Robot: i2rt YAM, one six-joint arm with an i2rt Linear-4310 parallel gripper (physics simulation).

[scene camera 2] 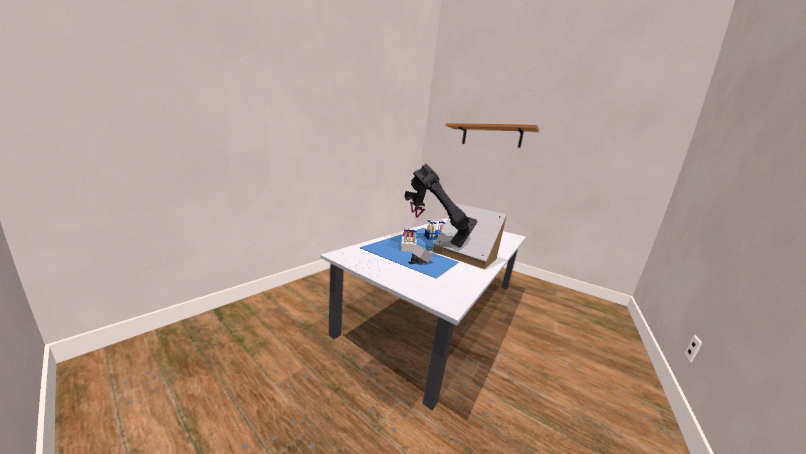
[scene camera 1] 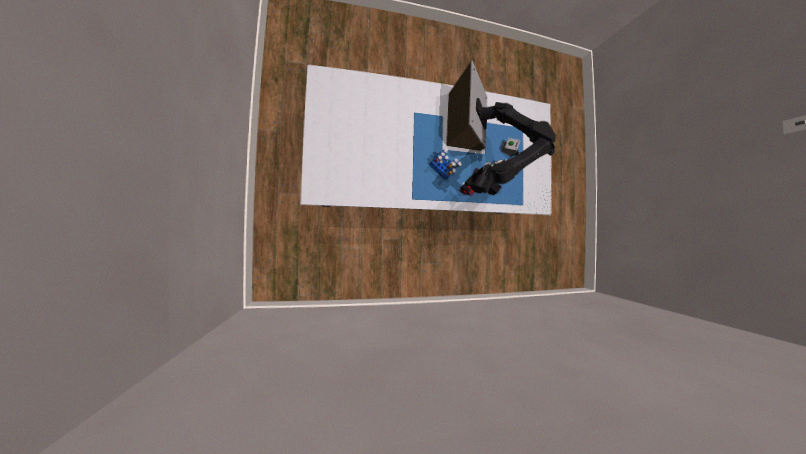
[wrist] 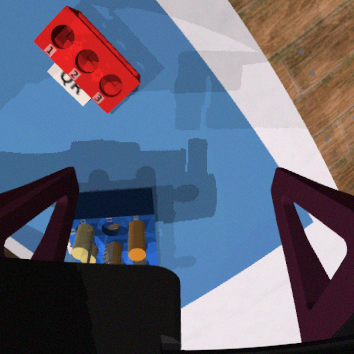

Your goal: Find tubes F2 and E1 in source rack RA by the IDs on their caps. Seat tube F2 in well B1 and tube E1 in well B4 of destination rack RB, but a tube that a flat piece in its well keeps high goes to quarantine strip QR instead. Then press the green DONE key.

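Where they show: gripper, fingertip midpoint: [scene camera 2: 414, 214] [scene camera 1: 467, 186] [wrist: 174, 177]; arm's base, link origin: [scene camera 2: 464, 232] [scene camera 1: 480, 114].
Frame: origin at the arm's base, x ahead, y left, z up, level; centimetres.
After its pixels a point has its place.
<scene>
My gripper [wrist: 174, 177] @[x 40.6, y -3.4, z 0.7 cm] [scene camera 2: 417, 210] @[x 40.6, y -3.4, z 0.7 cm] is open and empty, high above the blue mat. The red strip QR [wrist: 87, 60] @[x 38.0, y 3.5, z -13.0 cm] [scene camera 1: 467, 190] shows three wells with no tubes, at the upper left of the wrist view. A blue rack [wrist: 117, 202] @[x 32.0, y -8.8, z -11.7 cm] [scene camera 1: 438, 165] @[x 28.0, y -16.1, z -13.0 cm] [scene camera 2: 432, 234] holds several tubes; its near part shows low in the wrist view, with an orange tube [wrist: 137, 240] @[x 33.3, y -10.3, z -6.4 cm] and a pale yellow tube [wrist: 83, 241] @[x 29.3, y -7.8, z -6.8 cm]. A white rack [scene camera 2: 408, 244] @[x 21.1, y 24.3, z -9.8 cm] with tubes is largely hidden under the arm in scene camera 1. Rack labels and cap IDs are not readable. The green DONE key [scene camera 1: 511, 143] @[x 7.5, y 25.7, z -7.4 cm] sits on a grey box.
The arm [scene camera 1: 524, 160] @[x 33.3, y 5.9, z 30.1 cm] [scene camera 2: 445, 203] @[x 7.4, y 13.7, z 16.3 cm] reaches over the blue mat [scene camera 1: 423, 188] @[x 42.3, y -22.8, z -14.3 cm] [scene camera 2: 437, 271] @[x -4.7, y 31.6, z -14.3 cm] from a wedge-shaped base [scene camera 1: 465, 107] @[x 4.0, y -13.1, z 8.6 cm] [scene camera 2: 486, 239] @[x -13.7, y -0.4, z -0.6 cm]. The white table [scene camera 1: 355, 135] @[x 20.0, y -64.1, z -14.6 cm] [scene camera 2: 451, 298] @[x -22.0, y 47.4, z -14.6 cm] extends beyond the mat. A wooden shelf [scene camera 2: 492, 127] is on the wall.
</scene>
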